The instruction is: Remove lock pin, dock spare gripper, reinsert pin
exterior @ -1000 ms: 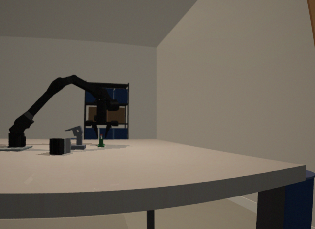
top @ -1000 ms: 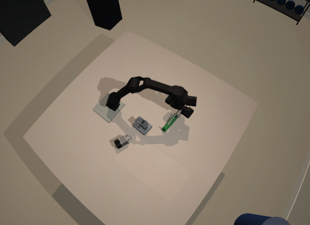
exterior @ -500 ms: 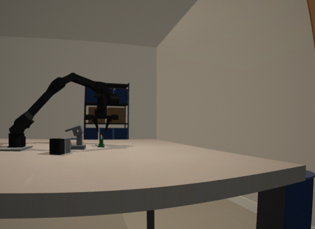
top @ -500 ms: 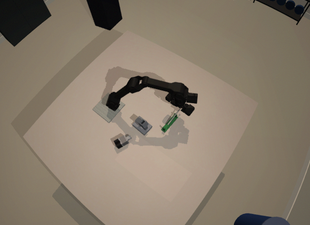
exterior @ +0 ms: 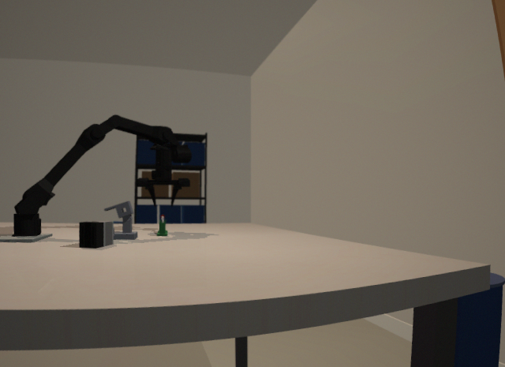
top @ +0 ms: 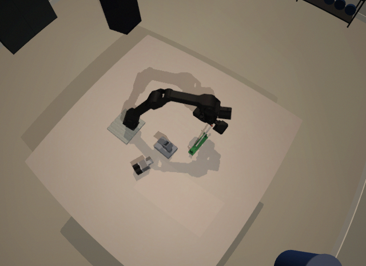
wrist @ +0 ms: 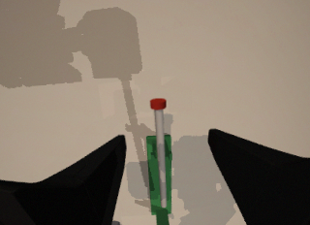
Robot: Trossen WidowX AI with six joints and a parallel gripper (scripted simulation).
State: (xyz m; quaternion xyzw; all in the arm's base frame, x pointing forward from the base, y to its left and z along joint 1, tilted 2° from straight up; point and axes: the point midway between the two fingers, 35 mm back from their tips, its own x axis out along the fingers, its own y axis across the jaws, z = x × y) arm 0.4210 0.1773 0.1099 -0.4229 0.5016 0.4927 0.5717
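My gripper tip is 2 cm past the green cradle, 10 cm to the left of it and 7 cm above it. The rest, counted from my gripper tip: spare gripper: 21 cm behind, 36 cm to the right, 6 cm below; grey mount: 16 cm behind, 21 cm to the right, 4 cm below.
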